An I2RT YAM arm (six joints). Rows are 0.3 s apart.
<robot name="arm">
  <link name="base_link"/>
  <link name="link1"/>
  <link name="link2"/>
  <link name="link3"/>
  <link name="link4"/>
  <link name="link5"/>
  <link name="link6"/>
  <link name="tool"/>
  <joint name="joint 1" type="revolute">
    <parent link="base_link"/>
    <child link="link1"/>
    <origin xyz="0 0 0.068"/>
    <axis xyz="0 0 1"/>
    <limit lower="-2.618" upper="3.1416"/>
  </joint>
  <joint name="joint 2" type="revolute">
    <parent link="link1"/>
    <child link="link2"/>
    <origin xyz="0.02 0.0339 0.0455"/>
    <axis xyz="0 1 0"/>
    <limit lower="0" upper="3.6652"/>
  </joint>
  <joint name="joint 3" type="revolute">
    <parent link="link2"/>
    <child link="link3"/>
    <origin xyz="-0.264 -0.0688 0"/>
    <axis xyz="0 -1 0"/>
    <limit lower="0" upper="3.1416"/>
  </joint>
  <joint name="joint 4" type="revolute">
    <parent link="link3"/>
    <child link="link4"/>
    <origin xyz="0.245 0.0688 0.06"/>
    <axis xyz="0 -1 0"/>
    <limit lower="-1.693" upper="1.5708"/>
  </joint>
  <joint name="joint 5" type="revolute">
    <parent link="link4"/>
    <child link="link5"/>
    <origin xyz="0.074 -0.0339 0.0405"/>
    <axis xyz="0 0 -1"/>
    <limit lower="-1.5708" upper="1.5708"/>
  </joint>
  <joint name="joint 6" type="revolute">
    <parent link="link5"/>
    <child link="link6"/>
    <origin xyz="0.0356 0 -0.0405"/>
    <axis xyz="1 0 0"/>
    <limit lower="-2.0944" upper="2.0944"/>
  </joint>
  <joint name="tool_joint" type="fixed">
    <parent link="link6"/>
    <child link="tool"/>
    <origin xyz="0 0 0" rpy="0 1.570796 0"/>
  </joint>
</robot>
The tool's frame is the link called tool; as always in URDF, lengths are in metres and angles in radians.
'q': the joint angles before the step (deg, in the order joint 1, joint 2, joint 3, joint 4, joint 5, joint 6). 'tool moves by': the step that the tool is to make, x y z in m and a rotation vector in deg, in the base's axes. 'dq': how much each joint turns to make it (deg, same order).
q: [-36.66, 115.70, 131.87, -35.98, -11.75, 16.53]
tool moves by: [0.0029, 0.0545, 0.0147, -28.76, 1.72, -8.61]
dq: [7.88, -10.97, -18.27, 21.43, 21.67, -20.79]
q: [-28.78, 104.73, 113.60, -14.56, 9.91, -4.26]
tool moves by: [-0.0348, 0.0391, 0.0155, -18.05, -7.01, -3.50]
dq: [3.19, -12.29, -18.58, 23.88, 5.97, -13.50]
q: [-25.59, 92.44, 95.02, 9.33, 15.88, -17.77]
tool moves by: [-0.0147, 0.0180, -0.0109, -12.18, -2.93, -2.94]
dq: [1.72, -4.71, -11.85, 18.15, 1.50, -11.25]
